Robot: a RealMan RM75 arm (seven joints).
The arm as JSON. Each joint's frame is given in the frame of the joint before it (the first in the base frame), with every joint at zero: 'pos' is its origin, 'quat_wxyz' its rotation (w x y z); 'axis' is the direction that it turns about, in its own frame. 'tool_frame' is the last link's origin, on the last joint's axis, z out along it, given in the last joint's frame.
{
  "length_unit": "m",
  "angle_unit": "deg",
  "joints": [
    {
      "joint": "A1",
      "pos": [
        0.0,
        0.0,
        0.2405
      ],
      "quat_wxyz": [
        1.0,
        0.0,
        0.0,
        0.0
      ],
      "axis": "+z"
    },
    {
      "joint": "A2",
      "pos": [
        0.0,
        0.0,
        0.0
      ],
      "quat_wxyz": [
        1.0,
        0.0,
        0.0,
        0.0
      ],
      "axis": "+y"
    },
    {
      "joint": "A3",
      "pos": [
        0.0,
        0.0,
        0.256
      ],
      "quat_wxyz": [
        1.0,
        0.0,
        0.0,
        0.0
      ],
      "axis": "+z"
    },
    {
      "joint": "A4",
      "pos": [
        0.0,
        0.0,
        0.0
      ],
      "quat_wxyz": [
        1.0,
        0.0,
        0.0,
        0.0
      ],
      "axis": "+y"
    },
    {
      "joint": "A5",
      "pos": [
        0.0,
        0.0,
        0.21
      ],
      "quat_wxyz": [
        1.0,
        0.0,
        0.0,
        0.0
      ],
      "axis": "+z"
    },
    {
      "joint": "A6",
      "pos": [
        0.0,
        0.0,
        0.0
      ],
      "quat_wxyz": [
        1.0,
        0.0,
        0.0,
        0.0
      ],
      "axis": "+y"
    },
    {
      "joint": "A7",
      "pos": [
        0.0,
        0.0,
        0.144
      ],
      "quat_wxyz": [
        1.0,
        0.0,
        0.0,
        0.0
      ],
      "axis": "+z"
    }
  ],
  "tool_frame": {
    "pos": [
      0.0,
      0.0,
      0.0
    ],
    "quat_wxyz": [
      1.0,
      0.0,
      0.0,
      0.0
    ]
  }
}
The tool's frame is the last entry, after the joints.
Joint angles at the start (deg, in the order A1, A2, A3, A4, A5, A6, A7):
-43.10 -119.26 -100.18 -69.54 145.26 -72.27 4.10
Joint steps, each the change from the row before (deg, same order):
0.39 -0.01 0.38 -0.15 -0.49 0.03 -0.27
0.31 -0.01 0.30 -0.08 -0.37 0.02 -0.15
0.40 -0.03 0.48 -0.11 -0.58 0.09 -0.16
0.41 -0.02 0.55 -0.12 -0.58 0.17 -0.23
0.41 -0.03 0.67 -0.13 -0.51 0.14 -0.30
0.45 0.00 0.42 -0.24 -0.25 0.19 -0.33
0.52 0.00 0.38 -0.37 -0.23 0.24 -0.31
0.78 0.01 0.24 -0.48 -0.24 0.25 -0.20
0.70 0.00 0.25 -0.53 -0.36 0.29 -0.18
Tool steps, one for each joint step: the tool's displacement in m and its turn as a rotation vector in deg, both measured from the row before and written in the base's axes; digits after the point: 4 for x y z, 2 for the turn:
-0.0008 -0.0018 -0.0014 -0.25 -0.39 0.31
-0.0008 -0.0015 -0.0012 -0.23 -0.26 0.23
-0.0006 -0.0021 -0.0020 -0.36 -0.40 0.20
-0.0005 -0.0020 -0.0021 -0.31 -0.41 0.20
-0.0005 -0.0023 -0.0025 -0.38 -0.30 0.21
-0.0010 -0.0015 -0.0010 -0.01 -0.23 0.27
-0.0010 -0.0014 -0.0005 0.12 -0.28 0.21
-0.0024 -0.0017 0.0002 0.25 -0.35 0.35
-0.0012 -0.0015 0.0002 0.24 -0.48 0.19

